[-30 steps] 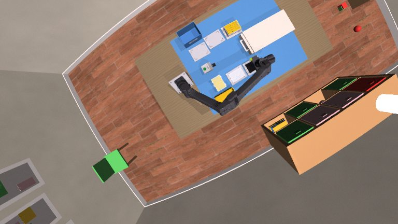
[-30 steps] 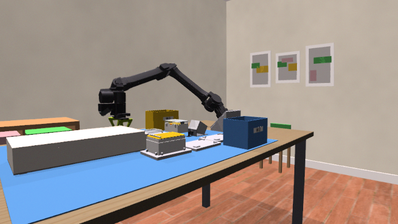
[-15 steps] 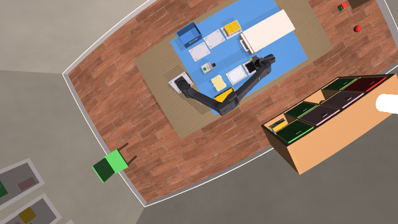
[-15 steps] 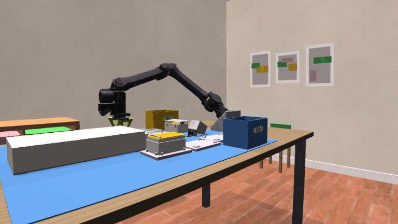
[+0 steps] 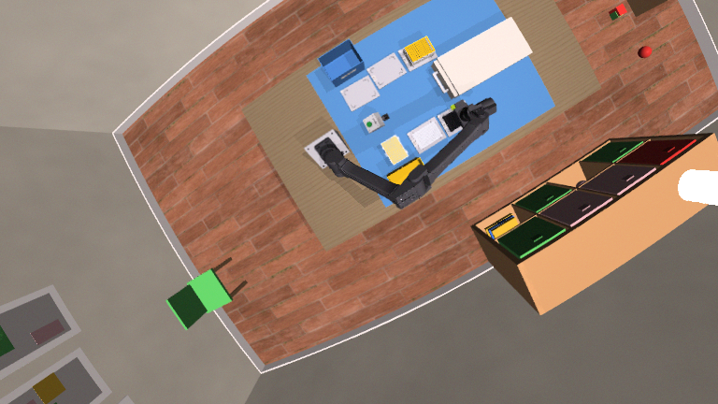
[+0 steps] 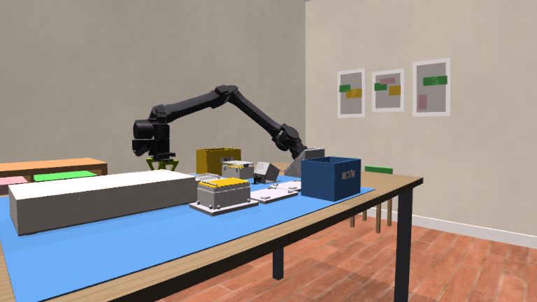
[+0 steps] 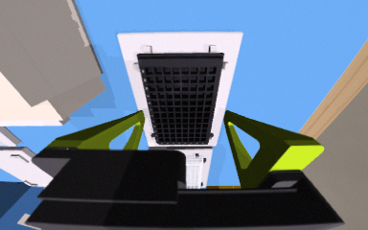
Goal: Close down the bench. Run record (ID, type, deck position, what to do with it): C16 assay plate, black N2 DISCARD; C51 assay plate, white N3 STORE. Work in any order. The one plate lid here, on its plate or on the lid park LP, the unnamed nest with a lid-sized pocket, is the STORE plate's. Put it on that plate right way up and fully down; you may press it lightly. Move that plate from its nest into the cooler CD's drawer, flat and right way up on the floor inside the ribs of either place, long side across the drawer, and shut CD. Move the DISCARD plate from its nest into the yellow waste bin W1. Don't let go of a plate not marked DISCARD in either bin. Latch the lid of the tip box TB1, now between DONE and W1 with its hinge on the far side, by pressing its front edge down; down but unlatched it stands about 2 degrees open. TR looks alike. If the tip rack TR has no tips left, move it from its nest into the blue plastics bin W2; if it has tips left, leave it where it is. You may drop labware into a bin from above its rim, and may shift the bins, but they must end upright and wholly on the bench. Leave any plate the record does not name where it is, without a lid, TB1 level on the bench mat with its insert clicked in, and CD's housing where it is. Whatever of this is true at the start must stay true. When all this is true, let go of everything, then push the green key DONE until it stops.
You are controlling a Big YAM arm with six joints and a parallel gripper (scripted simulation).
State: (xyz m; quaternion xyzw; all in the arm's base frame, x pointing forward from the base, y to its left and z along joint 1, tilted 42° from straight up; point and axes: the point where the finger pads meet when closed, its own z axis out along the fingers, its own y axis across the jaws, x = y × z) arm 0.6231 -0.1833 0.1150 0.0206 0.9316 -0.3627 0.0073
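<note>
The black plate is 2 cm below my hand. Round my hand: plate lid 19 cm to the left, 12 cm ahead, 2 cm below; nest 4 cm below; white plate 19 cm to the left, 12 cm ahead, 2 cm below.
</note>
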